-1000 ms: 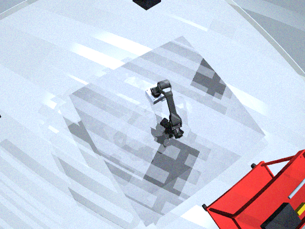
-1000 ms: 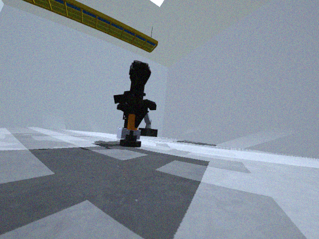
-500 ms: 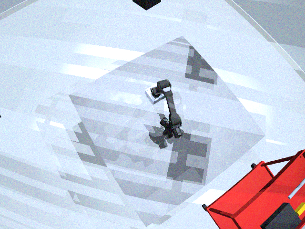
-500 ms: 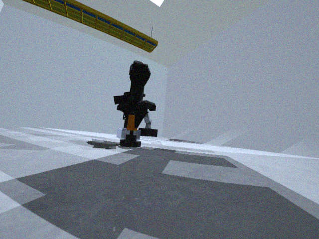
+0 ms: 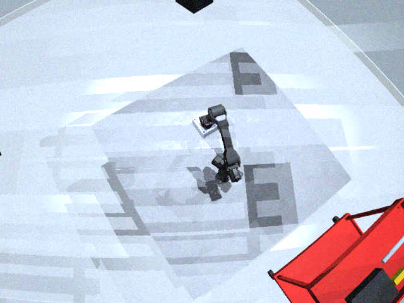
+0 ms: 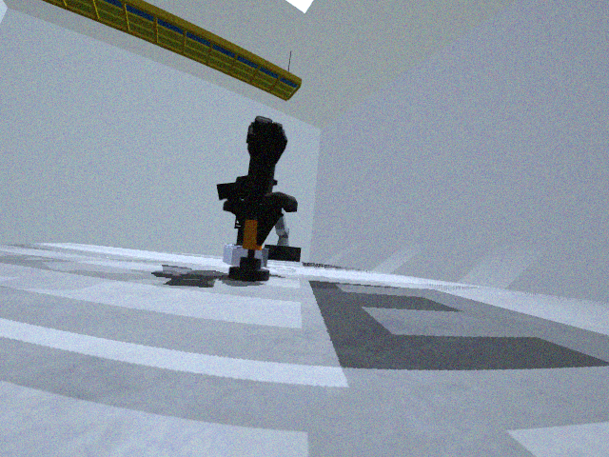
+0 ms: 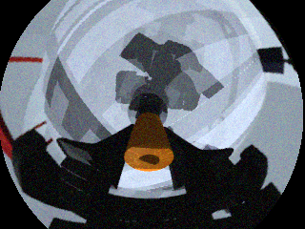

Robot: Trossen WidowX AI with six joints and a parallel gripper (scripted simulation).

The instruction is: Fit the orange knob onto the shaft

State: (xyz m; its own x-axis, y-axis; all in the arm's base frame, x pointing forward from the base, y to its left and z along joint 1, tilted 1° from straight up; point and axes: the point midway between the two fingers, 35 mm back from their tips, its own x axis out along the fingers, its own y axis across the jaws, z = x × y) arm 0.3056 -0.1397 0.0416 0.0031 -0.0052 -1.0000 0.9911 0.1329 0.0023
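The dark pedestal is 4 cm below my gripper tip. From my gripper tip the other things lie so: orange knob 2 cm above.
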